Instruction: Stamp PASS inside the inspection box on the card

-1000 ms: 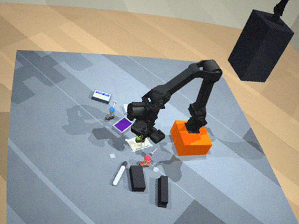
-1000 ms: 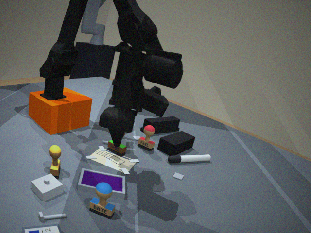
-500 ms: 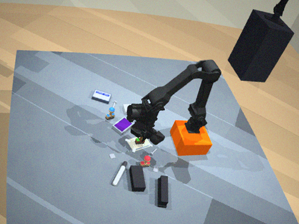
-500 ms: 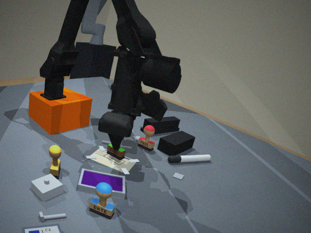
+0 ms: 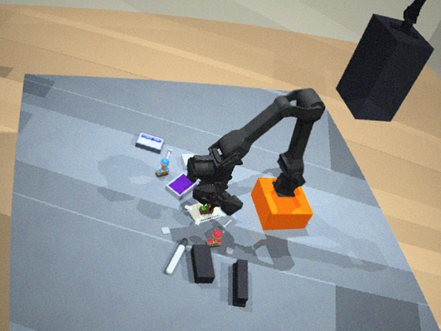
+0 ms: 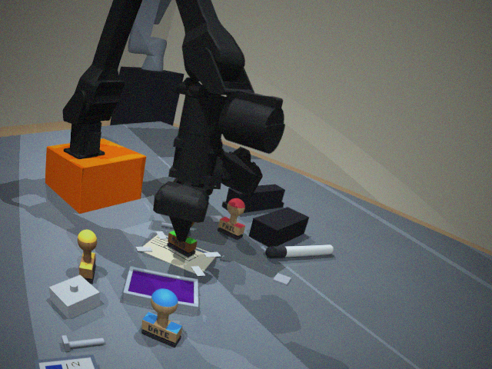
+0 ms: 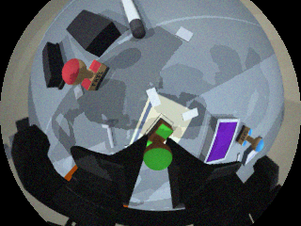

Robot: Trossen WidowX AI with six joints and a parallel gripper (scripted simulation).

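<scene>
Now: gripper tip right at the green stamp. From my gripper tip the other things lie so: red stamp: 12 cm to the left, 1 cm below, 1 cm ahead; card: 3 cm below, 1 cm to the right; purple ink pad: 11 cm to the right, 6 cm ahead, 2 cm below.
</scene>
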